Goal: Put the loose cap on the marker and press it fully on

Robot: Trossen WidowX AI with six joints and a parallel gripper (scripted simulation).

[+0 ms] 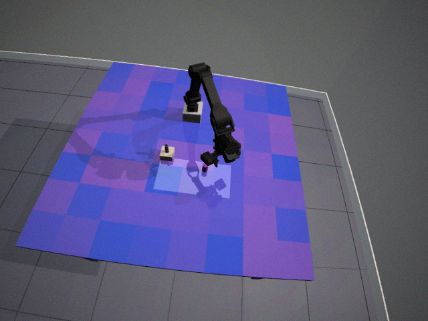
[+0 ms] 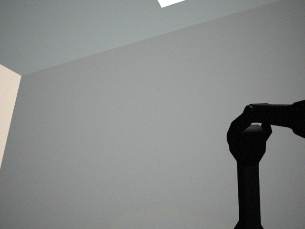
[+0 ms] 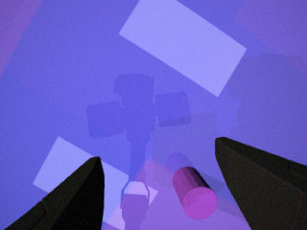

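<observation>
Right now the marker cap is 10 cm below my gripper tip, 7 cm to the right of it and 4 cm behind it.
</observation>
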